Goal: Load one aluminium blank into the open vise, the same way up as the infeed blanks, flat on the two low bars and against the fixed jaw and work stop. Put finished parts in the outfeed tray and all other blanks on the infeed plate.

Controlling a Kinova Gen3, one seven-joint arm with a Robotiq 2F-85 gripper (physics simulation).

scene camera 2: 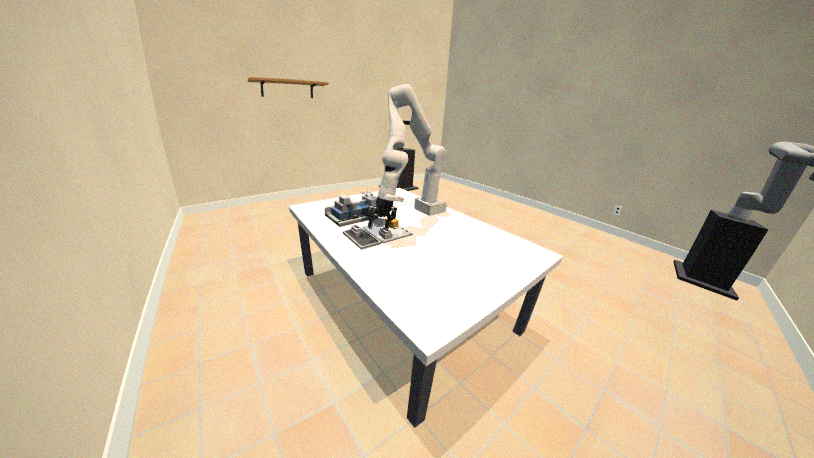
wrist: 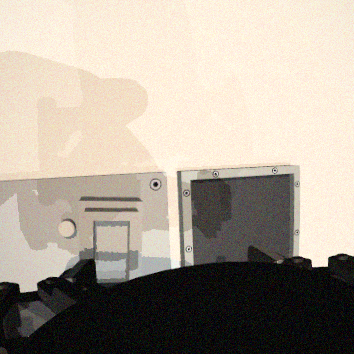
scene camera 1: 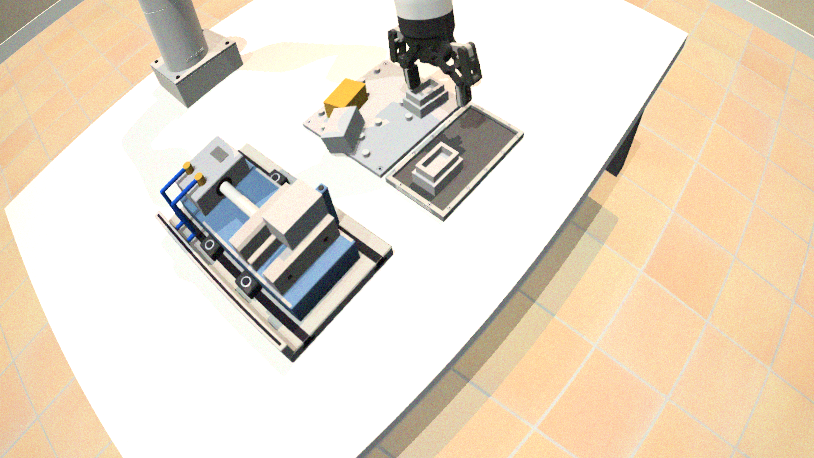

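Where they show: gripper, between the fingertips: (scene camera 2: 378, 228) (scene camera 1: 438, 95); arm's base, origin of its link: (scene camera 2: 428, 200) (scene camera 1: 187, 57).
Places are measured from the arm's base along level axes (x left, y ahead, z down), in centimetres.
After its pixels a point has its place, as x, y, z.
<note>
My gripper (scene camera 1: 438, 91) {12.9, 48.4, 1.1} (scene camera 2: 379, 225) {12.9, 48.4, 1.1} is open and empty, low over the far end of the infeed plate (scene camera 1: 392, 139) {5.2, 45.4, 5.5} (wrist: 150, 215) {15.3, 48.3, 5.5}. In scene camera 1, its fingers appear on either side of a grey stepped part with a pocket (scene camera 1: 425, 102) {12.3, 46.5, 3.2} (wrist: 111, 217) {16.3, 45.7, 2.0}, which stands on that plate, pocket up. A similar part (scene camera 1: 437, 168) {2.1, 55.2, 2.2} stands in the outfeed tray (scene camera 1: 486, 131) {14.1, 55.8, 5.7} (wrist: 186, 220) {14.5, 50.7, 5.1}. A plain grey blank (scene camera 1: 293, 213) {-16.2, 49.8, -6.8} stands up from the vise (scene camera 1: 324, 281) {-18.2, 53.6, 1.6}, next to the fixed jaw; its underside is hidden. Another grey blank (scene camera 1: 343, 131) {0.2, 41.2, 1.2} sits tilted at the plate's near-left edge.
A yellow block (scene camera 1: 345, 95) {6.6, 36.0, 1.9} (scene camera 2: 393, 223) {9.9, 36.8, 2.8} sits at the plate's left side, beside the tilted blank. Round pegs (scene camera 1: 408, 116) {9.7, 45.1, 4.7} (wrist: 67, 228) {15.6, 42.8, 4.7} rise from the plate. Blue hoses (scene camera 1: 175, 185) {-20.8, 28.4, -2.3} stand at the vise's left end. The robot's base (scene camera 1: 199, 68) {-1.0, 6.0, 0.1} (scene camera 2: 430, 206) {7.6, 6.6, 0.6} is at the back left in scene camera 1.
</note>
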